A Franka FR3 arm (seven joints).
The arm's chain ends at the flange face. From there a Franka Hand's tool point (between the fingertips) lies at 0.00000 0.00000 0.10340 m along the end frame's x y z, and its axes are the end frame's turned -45 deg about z.
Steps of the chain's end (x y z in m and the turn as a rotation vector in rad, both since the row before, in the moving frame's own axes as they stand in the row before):
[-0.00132, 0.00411, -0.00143, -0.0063, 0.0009, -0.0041]
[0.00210, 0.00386, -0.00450, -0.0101, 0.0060, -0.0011]
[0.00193, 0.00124, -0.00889, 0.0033, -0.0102, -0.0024]
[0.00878, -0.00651, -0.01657, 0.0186, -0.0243, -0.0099]
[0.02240, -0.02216, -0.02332, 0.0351, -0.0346, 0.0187]
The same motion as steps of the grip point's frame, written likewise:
[-0.00423, 0.00250, -0.00143, -0.0051, -0.0038, -0.0041]
[-0.00154, 0.00539, -0.00451, -0.0114, -0.0029, -0.0011]
[-0.00002, 0.00126, -0.00890, 0.0095, -0.0049, -0.0024]
[0.01038, -0.00153, -0.01662, 0.0303, -0.0040, -0.0099]
[0.03159, -0.00492, -0.02345, 0.0493, 0.0004, 0.0187]

